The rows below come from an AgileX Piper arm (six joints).
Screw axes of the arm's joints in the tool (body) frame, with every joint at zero. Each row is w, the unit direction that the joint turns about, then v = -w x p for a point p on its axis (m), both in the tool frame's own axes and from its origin. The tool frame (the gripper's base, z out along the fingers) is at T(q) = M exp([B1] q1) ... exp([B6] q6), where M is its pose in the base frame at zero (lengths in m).
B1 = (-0.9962, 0, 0.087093, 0, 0.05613, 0)
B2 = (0, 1, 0, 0.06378, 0, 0.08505)
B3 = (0, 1, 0, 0.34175, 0, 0.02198)
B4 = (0, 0, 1, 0, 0, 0)
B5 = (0, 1, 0, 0.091, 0, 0)
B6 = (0, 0, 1, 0, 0, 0)
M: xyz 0.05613 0 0.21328 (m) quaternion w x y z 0.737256 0 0.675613 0
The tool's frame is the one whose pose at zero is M.
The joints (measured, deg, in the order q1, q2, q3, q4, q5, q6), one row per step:
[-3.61, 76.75, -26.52, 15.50, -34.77, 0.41]
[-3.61, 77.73, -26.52, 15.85, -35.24, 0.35]
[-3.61, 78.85, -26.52, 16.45, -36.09, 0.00]
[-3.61, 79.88, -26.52, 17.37, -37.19, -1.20]
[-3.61, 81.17, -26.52, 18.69, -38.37, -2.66]
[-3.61, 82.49, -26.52, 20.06, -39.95, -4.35]
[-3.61, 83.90, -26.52, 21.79, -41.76, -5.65]
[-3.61, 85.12, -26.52, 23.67, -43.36, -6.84]
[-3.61, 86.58, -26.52, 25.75, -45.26, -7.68]
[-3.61, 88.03, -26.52, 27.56, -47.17, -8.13]
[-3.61, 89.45, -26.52, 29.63, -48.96, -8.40]
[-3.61, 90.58, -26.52, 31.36, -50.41, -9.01]
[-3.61, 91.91, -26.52, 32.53, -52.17, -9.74]
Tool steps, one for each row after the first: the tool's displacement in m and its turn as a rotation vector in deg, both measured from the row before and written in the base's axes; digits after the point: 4 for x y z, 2 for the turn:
[0.0018, -0.0006, -0.0037, 0.13, 0.53, -0.33]
[0.0020, -0.0010, -0.0038, -0.08, 0.37, -0.53]
[0.0017, -0.0014, -0.0031, -0.76, 0.23, -0.64]
[0.0019, -0.0018, -0.0043, -0.78, 0.49, -0.92]
[0.0019, -0.0021, -0.0039, -1.13, 0.26, -1.02]
[0.0018, -0.0026, -0.0042, -0.66, 0.07, -1.48]
[0.0012, -0.0027, -0.0037, -0.48, 0.09, -1.62]
[0.0013, -0.0031, -0.0045, -0.22, -0.01, -1.98]
[0.0011, -0.0029, -0.0045, -0.11, -0.10, -1.88]
[0.0007, -0.0031, -0.0046, 0.15, -0.07, -2.15]
[0.0003, -0.0026, -0.0037, -0.26, 0.13, -1.73]
[0.0007, -0.0022, -0.0040, -0.85, 0.19, -1.33]

